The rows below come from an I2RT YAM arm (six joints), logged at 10 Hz.
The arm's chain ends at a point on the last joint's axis. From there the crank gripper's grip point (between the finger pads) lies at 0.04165 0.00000 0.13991 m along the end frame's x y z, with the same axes.
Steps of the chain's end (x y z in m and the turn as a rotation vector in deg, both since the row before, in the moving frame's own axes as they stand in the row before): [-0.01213 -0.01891 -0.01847 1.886 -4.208 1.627]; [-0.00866 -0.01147 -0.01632 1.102 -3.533 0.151]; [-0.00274 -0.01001 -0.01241 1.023 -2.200 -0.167]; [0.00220 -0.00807 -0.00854 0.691 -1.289 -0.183]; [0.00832 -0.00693 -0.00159 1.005 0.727 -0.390]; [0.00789 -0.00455 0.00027 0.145 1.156 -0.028]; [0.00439 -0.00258 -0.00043 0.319 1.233 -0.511]
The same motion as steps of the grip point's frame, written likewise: [-0.02246 -0.02252 -0.01585 1.886 -4.208 1.627]; [-0.01736 -0.01409 -0.01404 1.102 -3.533 0.151]; [-0.00815 -0.01264 -0.01094 1.023 -2.200 -0.167]; [-0.00096 -0.00989 -0.00765 0.691 -1.289 -0.183]; [0.01008 -0.00967 -0.00215 1.005 0.727 -0.390]; [0.01070 -0.00492 -0.00060 0.145 1.156 -0.028]; [0.00739 -0.00374 -0.00136 0.319 1.233 -0.511]
